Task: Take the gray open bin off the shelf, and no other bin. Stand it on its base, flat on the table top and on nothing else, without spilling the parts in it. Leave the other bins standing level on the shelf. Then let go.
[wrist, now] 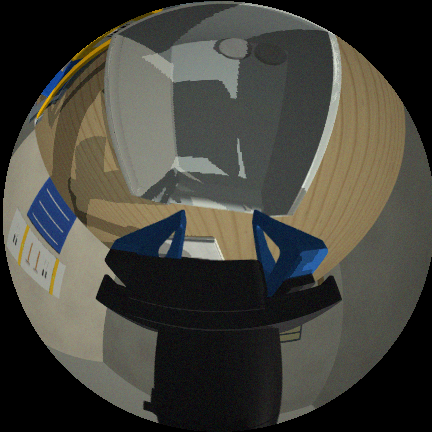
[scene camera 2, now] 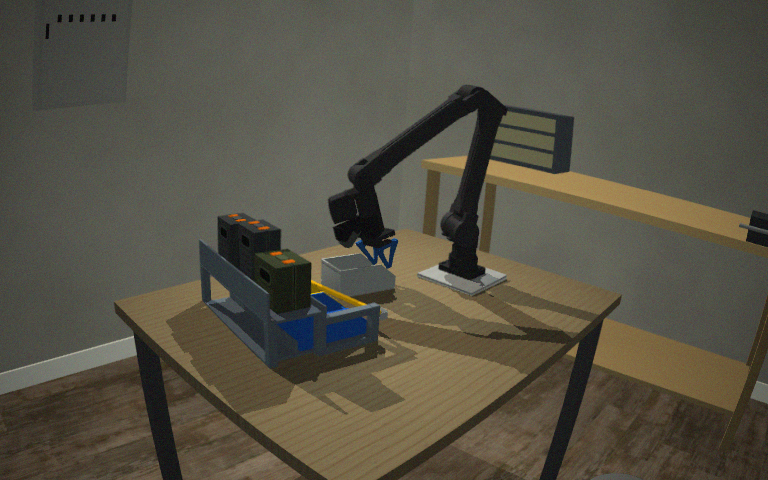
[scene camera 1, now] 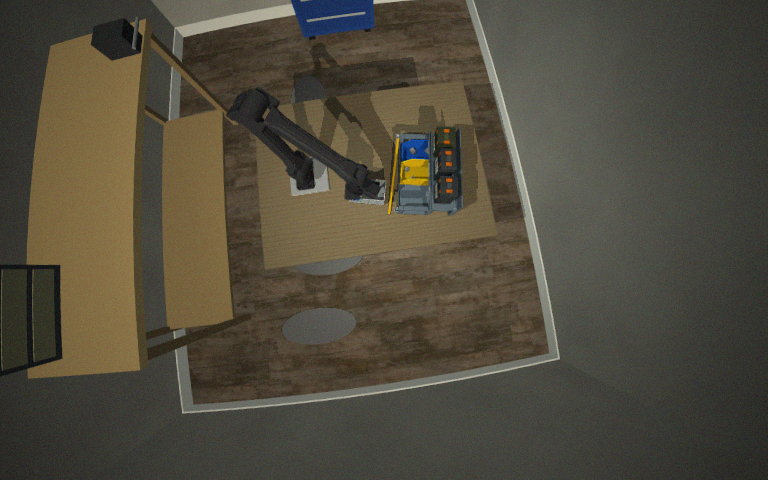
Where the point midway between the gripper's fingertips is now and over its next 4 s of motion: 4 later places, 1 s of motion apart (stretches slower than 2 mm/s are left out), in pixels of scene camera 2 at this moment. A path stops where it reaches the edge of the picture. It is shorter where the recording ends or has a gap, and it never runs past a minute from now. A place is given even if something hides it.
My gripper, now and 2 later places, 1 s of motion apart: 382, 265; 386, 242; 379, 220
